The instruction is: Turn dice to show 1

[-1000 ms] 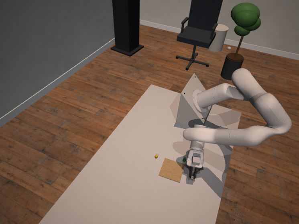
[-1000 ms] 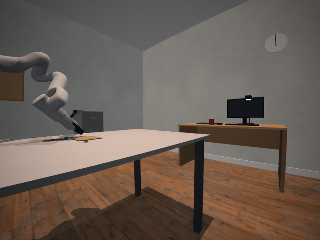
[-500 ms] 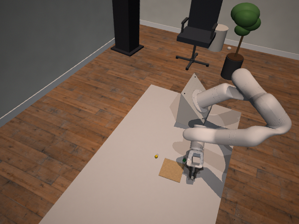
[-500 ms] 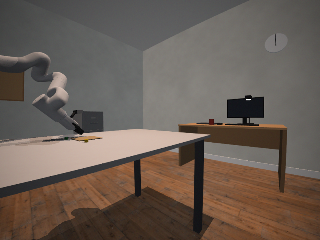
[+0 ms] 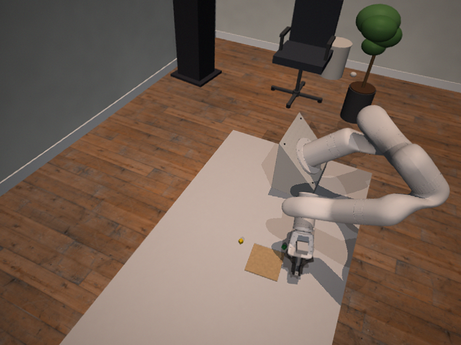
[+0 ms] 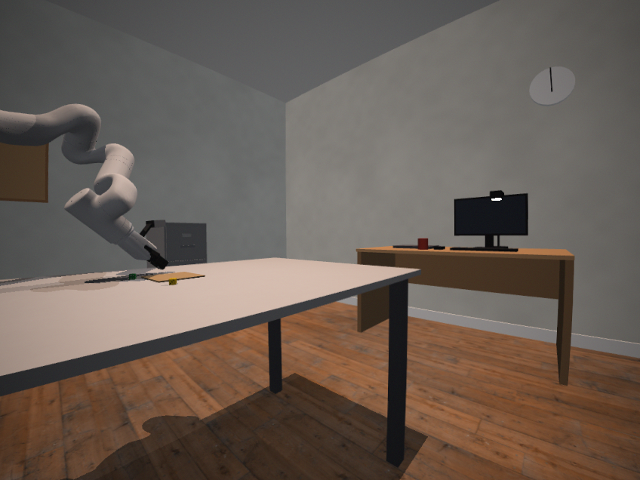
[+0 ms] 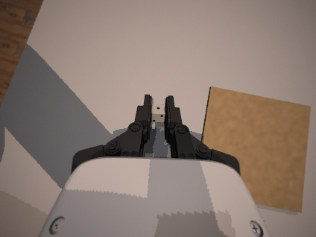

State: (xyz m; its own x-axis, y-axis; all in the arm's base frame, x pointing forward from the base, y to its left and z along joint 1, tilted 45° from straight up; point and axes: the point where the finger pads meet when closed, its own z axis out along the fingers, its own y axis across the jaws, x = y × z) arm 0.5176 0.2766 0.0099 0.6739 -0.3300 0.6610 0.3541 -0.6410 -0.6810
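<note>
My gripper is now 90 mm past the green die, 100 mm to the left of it and 30 mm above it. Also, from my hand: mat: 20 mm ahead, 130 mm to the right, 40 mm below; white die: 10 mm ahead, 10 mm below; yellow die: 10 mm behind, 270 mm to the right, 30 mm below.
</note>
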